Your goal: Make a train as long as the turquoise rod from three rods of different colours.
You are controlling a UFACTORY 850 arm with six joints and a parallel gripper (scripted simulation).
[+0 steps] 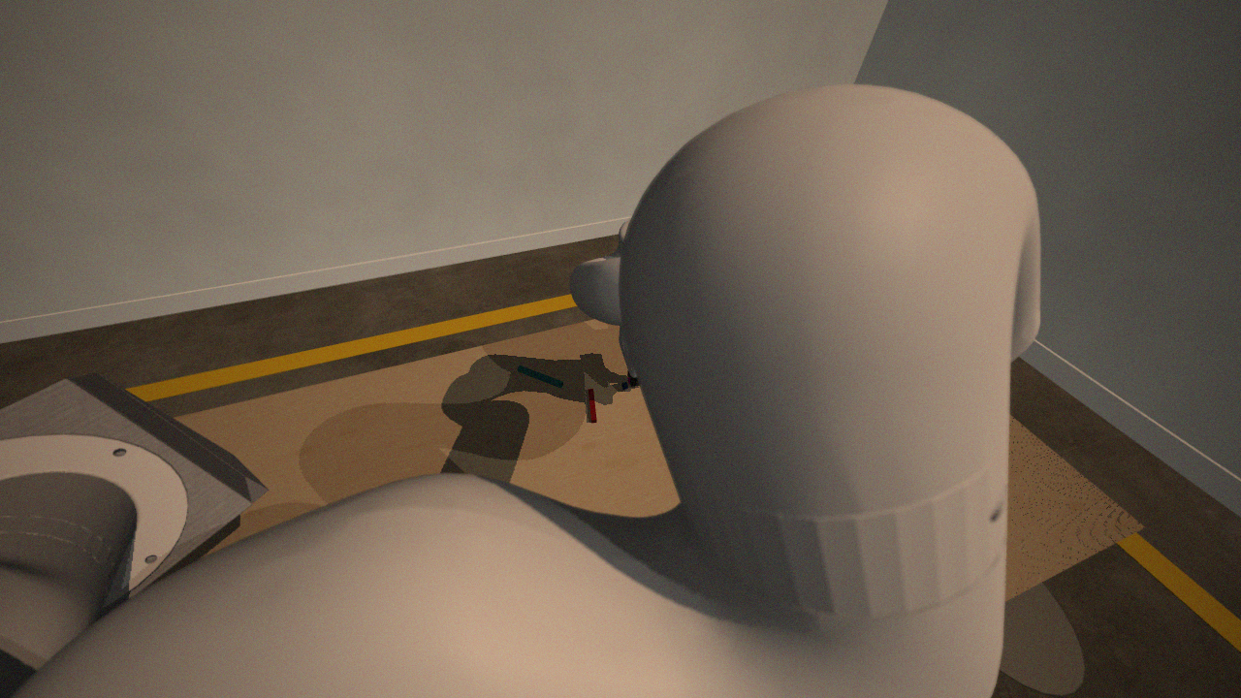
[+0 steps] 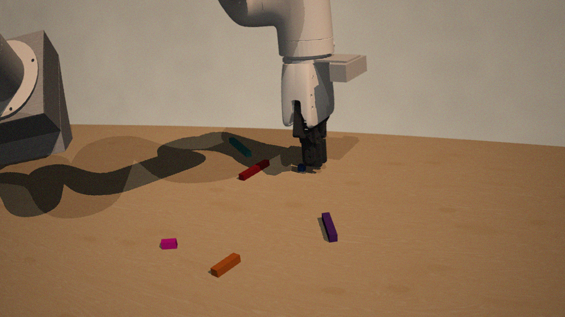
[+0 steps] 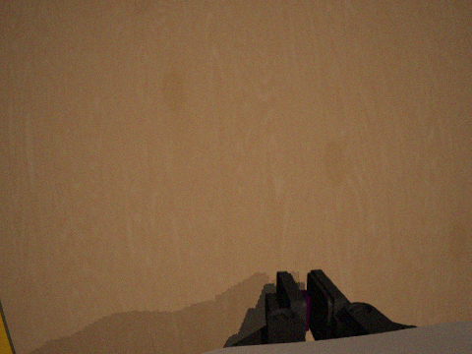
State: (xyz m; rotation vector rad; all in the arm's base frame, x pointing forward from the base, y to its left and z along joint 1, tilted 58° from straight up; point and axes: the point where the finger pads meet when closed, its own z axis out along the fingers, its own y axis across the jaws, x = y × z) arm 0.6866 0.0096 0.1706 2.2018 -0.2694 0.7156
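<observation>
Right now my hand is 20 mm past the blue rod, 10 mm to the right of it and 30 mm above it. Also, from my hand: purple rod: 10 mm ahead, 190 mm to the right, 30 mm below; red rod: 100 mm behind, 20 mm to the left, 30 mm below; turquoise rod: 140 mm behind, 140 mm to the left, 30 mm below.
</observation>
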